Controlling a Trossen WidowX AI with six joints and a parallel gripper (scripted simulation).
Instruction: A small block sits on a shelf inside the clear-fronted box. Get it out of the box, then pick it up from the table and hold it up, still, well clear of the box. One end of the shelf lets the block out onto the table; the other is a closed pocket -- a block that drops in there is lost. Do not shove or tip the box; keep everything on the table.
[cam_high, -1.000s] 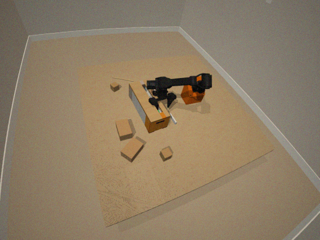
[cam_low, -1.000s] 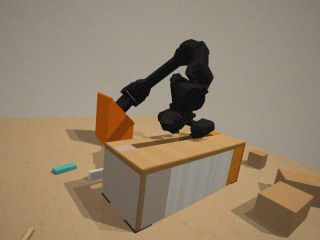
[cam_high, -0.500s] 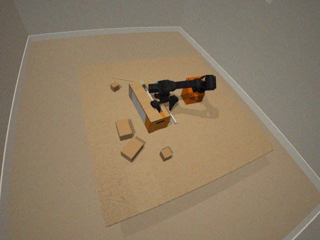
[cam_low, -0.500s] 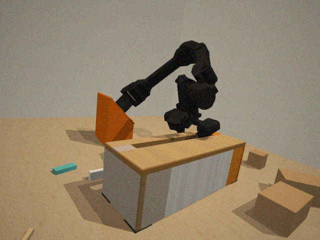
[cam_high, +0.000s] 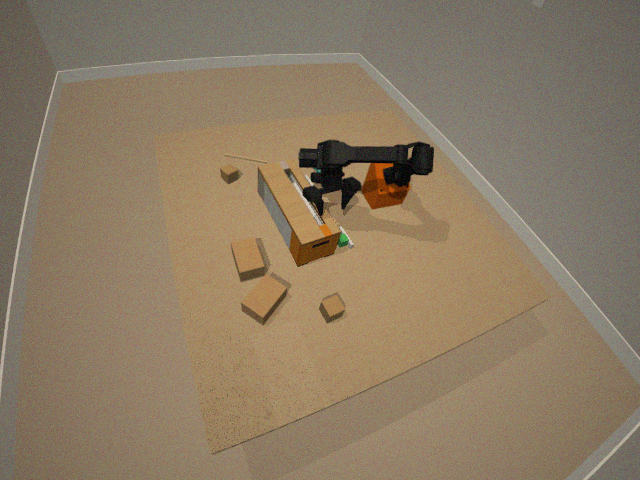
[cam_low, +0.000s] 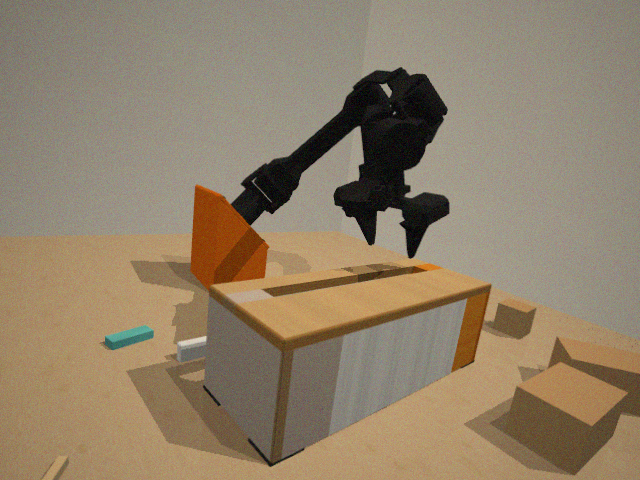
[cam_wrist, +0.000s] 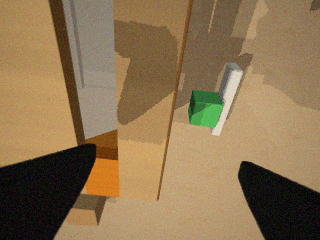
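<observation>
Now: the small green block 5 cm behind my gripper tip, 4 cm to the left of it and 13 cm below it. Also, from my gripper tip: long wooden box 4 cm ahead, 12 cm to the right, 9 cm below; thin stick 14 cm ahead, 51 cm to the right, 14 cm below.
</observation>
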